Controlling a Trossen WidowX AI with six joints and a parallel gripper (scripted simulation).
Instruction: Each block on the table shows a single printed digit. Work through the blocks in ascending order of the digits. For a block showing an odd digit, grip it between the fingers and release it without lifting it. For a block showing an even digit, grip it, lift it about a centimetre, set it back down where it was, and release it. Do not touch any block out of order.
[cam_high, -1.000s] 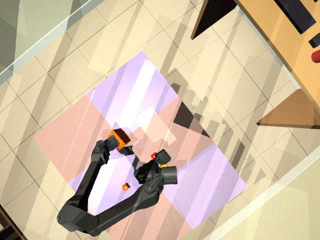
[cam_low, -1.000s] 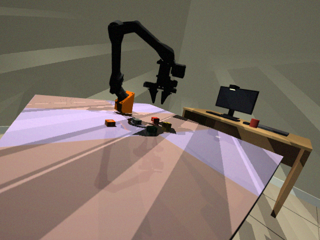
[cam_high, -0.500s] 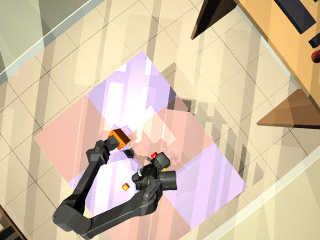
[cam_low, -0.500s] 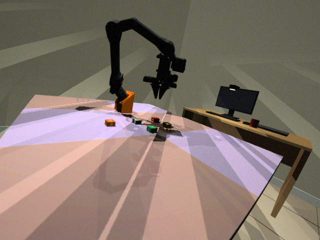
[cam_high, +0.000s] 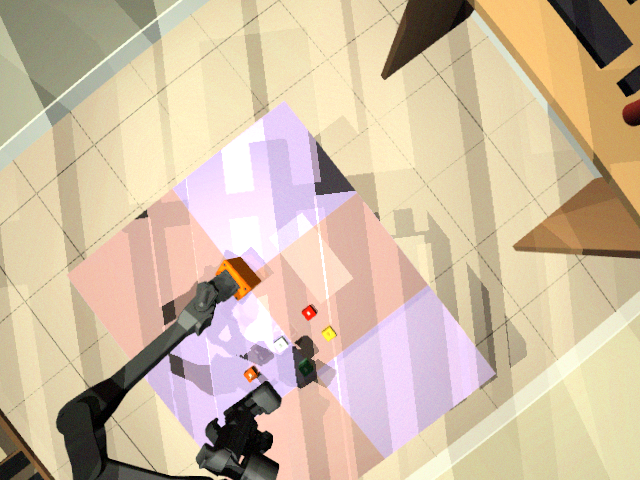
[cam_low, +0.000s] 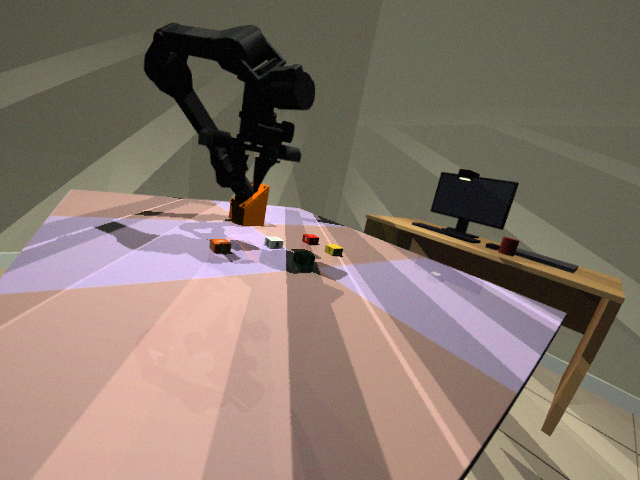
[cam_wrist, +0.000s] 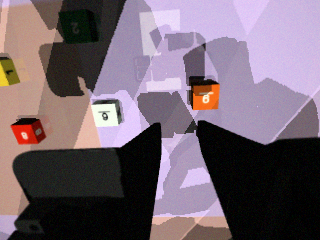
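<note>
The orange block lies 1 cm behind my gripper tip, 4 cm to the right of it and 11 cm below it. Round my gripper tip: green block: 7 cm ahead, 11 cm to the left, 11 cm below; then red block: 6 cm behind, 22 cm to the left, 11 cm below; then white block: 3 cm behind, 9 cm to the left, 11 cm below.
</note>
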